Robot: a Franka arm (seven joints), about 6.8 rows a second.
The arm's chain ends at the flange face. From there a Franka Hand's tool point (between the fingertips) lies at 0.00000 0.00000 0.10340 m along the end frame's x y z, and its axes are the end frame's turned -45 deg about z.
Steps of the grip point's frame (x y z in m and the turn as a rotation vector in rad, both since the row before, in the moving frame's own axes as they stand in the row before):
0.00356 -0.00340 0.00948 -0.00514 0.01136 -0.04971
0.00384 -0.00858 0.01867 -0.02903 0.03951 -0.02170
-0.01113 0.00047 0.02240 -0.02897 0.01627 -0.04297
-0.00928 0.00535 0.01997 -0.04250 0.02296 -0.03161
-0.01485 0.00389 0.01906 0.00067 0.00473 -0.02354
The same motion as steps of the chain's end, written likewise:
-0.00108 -0.00444 0.00949 0.00440 0.01167 -0.04971
-0.00835 -0.00796 0.01879 0.00741 0.04847 -0.02170
-0.01086 0.00735 0.02246 -0.00898 0.03199 -0.04297
-0.00758 0.00899 0.02009 -0.01382 0.04629 -0.03161
-0.00804 0.01365 0.01906 0.00382 0.00287 -0.02354

